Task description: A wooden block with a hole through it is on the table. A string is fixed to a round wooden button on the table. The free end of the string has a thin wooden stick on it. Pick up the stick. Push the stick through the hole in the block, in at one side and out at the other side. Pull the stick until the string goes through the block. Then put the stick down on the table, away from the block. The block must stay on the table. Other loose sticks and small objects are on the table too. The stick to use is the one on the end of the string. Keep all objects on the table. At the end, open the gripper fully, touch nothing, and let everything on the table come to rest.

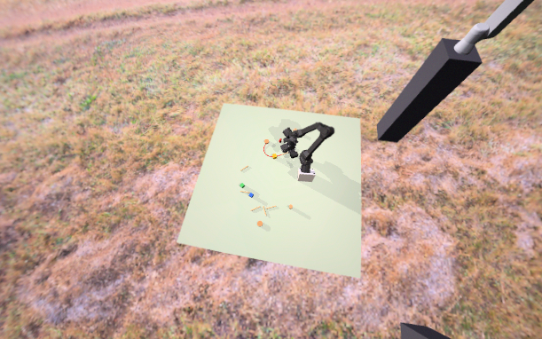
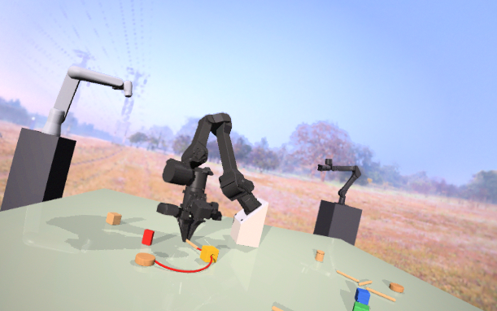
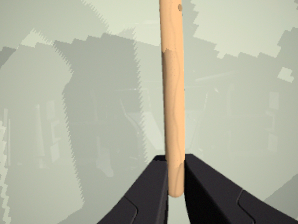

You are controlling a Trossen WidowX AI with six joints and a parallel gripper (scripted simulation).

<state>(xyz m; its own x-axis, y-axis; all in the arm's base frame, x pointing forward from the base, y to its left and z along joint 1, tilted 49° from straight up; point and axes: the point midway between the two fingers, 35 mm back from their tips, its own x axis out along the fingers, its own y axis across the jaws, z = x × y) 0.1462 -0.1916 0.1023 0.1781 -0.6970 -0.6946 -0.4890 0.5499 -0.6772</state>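
Right now the thin wooden stick is 40 mm ahead of my gripper tip, 20 mm to the left of it and 10 mm above it. Also, from my gripper tip: red block (90 mm ahead, 100 mm to the right, 20 mm above); yellow block (110 mm ahead, 60 mm to the left, 20 mm above); wooden cube (30 mm behind, 220 mm to the right, 10 mm above).
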